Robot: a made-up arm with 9 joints. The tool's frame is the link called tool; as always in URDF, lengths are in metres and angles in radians.
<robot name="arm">
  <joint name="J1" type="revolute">
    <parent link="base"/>
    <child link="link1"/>
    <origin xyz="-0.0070 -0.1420 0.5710" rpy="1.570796 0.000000 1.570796"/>
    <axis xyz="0 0 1"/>
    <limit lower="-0.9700" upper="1.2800" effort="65" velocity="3.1"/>
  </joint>
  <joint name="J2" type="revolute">
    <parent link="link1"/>
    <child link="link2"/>
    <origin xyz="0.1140 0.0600 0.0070" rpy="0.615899 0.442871 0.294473"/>
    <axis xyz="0 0 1"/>
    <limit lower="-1.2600" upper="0.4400" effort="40" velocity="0.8"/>
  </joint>
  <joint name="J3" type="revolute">
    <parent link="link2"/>
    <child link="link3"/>
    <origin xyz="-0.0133 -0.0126 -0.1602" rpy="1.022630 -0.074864 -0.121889"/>
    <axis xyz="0 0 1"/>
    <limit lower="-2.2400" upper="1.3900" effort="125" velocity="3"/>
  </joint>
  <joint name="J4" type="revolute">
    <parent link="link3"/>
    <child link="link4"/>
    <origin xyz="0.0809 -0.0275 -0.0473" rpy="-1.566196 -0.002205 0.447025"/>
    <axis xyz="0 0 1"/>
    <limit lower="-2.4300" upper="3.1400" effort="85" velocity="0.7"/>
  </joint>
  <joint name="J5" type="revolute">
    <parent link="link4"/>
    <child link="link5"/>
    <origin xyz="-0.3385 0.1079 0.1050" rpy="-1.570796 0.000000 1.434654"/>
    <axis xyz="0 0 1"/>
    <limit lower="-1.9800" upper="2.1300" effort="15" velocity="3"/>
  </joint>
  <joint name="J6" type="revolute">
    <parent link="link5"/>
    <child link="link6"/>
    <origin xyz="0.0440 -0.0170 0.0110" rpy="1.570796 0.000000 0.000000"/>
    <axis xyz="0 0 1"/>
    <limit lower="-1.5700" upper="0.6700" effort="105" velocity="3"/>
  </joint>
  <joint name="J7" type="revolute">
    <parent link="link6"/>
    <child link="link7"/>
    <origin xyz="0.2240 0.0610 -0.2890" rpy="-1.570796 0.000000 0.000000"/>
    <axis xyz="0 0 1"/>
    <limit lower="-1.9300" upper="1.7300" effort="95" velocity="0.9"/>
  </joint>
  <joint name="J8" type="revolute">
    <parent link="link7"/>
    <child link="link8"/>
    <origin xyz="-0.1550 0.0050 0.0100" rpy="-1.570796 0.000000 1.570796"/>
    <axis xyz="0 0 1"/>
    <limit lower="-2.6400" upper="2.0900" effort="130" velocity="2"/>
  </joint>
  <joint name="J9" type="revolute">
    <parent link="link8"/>
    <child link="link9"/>
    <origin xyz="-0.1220 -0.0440 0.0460" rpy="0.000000 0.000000 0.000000"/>
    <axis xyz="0 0 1"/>
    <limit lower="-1.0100" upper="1.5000" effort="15" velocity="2.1"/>
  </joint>
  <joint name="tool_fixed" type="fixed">
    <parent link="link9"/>
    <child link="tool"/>
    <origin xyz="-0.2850 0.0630 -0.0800" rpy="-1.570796 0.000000 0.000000"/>
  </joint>
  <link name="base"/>
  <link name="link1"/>
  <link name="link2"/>
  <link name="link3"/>
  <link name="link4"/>
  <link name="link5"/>
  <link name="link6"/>
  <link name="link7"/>
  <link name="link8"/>
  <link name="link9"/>
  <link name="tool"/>
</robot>
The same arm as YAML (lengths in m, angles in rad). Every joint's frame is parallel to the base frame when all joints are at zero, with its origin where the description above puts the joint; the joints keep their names.
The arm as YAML. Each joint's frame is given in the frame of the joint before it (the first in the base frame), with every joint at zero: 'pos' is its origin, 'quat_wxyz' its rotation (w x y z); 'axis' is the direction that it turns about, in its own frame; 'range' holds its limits. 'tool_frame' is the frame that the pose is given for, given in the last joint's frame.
length_unit: m
angle_unit: rad
joints:
  - joint: J1
    pos: [-0.007, -0.142, 0.571]
    quat_wxyz: [1.0, 0.0, 0.0, 0.0]
    axis: [1.0, 0.0, 0.0]
    range: [-0.97, 1.28]
  - joint: J2
    pos: [0.007, 0.114, 0.06]
    quat_wxyz: [1.0, 0.0, 0.0, 0.0]
    axis: [0.737506, 0.502404, -0.451304]
    range: [-1.26, 0.44]
  - joint: J3
    pos: [-0.119, -0.092, 0.0581]
    quat_wxyz: [1.0, 0.0, 0.0, 0.0]
    axis: [0.0046, 0.137905, -0.990435]
    range: [-2.24, 1.39]
  - joint: J4
    pos: [-0.06, 0.054, 0.055]
    quat_wxyz: [1.0, 0.0, 0.0, 0.0]
    axis: [1.0, 0.0, 0.0]
    range: [-2.43, 3.14]
  - joint: J5
    pos: [0.105, -0.35, 0.061]
    quat_wxyz: [1.0, 0.0, 0.0, 0.0]
    axis: [0.0, -1.0, 0.0]
    range: [-1.98, 2.13]
  - joint: J6
    pos: [0.017, -0.011, 0.044]
    quat_wxyz: [1.0, 0.0, 0.0, 0.0]
    axis: [1.0, 0.0, 0.0]
    range: [-1.57, 0.67]
  - joint: J7
    pos: [-0.289, -0.061, 0.224]
    quat_wxyz: [1.0, 0.0, 0.0, 0.0]
    axis: [0.0, -1.0, 0.0]
    range: [-1.93, 1.73]
  - joint: J8
    pos: [-0.005, -0.01, -0.155]
    quat_wxyz: [1.0, 0.0, 0.0, 0.0]
    axis: [0.0, 0.0, -1.0]
    range: [-2.64, 2.09]
  - joint: J9
    pos: [0.122, -0.044, -0.046]
    quat_wxyz: [1.0, 0.0, 0.0, 0.0]
    axis: [0.0, 0.0, -1.0]
    range: [-1.01, 1.5]
tool_frame:
  pos: [0.285, 0.063, 0.08]
  quat_wxyz: [0.0, 0.0, 0.707107, 0.707107]

